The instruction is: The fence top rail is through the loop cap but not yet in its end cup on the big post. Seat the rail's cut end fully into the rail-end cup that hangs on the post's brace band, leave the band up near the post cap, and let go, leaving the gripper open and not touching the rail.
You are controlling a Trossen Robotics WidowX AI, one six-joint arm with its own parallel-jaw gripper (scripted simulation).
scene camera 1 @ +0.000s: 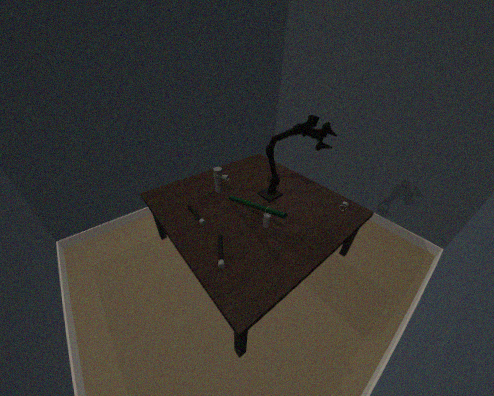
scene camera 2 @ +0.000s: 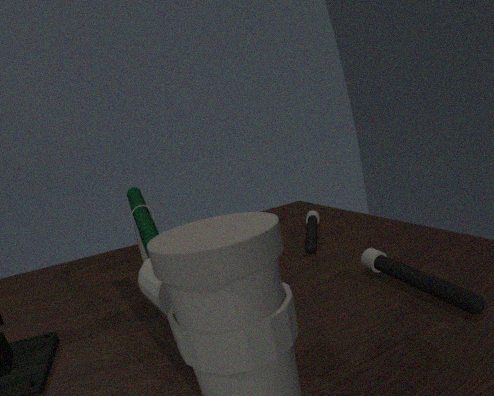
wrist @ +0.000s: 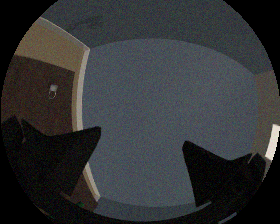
Scene:
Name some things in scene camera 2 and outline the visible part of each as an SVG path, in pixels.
A green rail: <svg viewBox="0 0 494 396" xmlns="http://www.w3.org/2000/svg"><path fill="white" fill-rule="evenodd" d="M131 188L127 191L127 197L131 211L136 208L133 212L133 217L138 227L147 258L149 258L147 244L152 238L158 236L159 233L148 208L137 208L137 206L141 205L146 206L141 191L138 188Z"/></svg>

